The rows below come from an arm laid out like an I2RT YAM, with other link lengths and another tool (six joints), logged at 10 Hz.
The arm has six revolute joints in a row. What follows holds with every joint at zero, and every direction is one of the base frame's. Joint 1 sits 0.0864 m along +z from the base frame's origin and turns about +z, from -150 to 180 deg. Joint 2 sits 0.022 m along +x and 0.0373 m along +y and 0.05 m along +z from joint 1 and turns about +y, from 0 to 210 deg. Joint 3 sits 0.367 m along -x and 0.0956 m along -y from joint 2 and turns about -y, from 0 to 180 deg. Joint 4 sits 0.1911 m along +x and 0.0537 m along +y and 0.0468 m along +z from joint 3 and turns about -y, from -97 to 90 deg. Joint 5 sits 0.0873 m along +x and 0.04 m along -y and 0.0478 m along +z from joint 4 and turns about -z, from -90 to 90 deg. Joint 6 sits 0.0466 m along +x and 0.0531 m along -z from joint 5 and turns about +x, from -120 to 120 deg. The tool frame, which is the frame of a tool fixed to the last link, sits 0.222 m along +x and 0.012 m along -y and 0.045 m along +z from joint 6; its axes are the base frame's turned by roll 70, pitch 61 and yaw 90 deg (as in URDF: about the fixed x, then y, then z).
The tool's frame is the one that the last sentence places.
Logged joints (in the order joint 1, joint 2, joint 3, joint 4, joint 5, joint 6), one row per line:
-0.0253 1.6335 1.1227 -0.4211 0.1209 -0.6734
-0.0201 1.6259 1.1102 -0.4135 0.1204 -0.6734
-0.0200 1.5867 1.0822 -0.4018 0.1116 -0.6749
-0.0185 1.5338 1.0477 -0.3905 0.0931 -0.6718
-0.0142 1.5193 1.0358 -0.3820 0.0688 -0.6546
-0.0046 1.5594 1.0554 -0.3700 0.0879 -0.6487
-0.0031 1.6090 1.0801 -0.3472 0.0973 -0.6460
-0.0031 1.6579 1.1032 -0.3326 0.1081 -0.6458
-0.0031 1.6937 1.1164 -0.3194 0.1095 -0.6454
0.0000 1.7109 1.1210 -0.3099 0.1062 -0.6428
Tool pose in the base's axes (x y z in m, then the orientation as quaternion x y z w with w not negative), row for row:
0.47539 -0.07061 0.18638 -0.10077 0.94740 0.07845 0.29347
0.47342 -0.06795 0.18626 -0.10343 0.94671 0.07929 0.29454
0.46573 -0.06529 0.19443 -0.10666 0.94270 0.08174 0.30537
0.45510 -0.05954 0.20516 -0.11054 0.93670 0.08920 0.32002
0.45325 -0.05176 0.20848 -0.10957 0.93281 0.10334 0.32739
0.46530 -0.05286 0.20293 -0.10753 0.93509 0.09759 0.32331
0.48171 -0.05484 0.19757 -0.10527 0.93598 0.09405 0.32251
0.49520 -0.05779 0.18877 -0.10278 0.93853 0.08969 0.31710
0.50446 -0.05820 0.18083 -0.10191 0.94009 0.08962 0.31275
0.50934 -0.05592 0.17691 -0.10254 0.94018 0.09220 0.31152
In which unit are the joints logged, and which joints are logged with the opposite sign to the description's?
The joints are logged in radians. Opposite sign: none.
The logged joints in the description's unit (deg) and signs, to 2 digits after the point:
-1.45 93.59 64.33 -24.13 6.93 -38.58
-1.15 93.16 63.61 -23.69 6.90 -38.58
-1.15 90.91 62.01 -23.02 6.39 -38.67
-1.06 87.88 60.03 -22.37 5.33 -38.49
-0.81 87.05 59.35 -21.89 3.94 -37.51
-0.26 89.35 60.47 -21.20 5.04 -37.17
-0.18 92.19 61.89 -19.89 5.57 -37.01
-0.18 94.99 63.21 -19.06 6.19 -37.00
-0.18 97.04 63.97 -18.30 6.27 -36.98
0.00 98.03 64.23 -17.76 6.08 -36.83

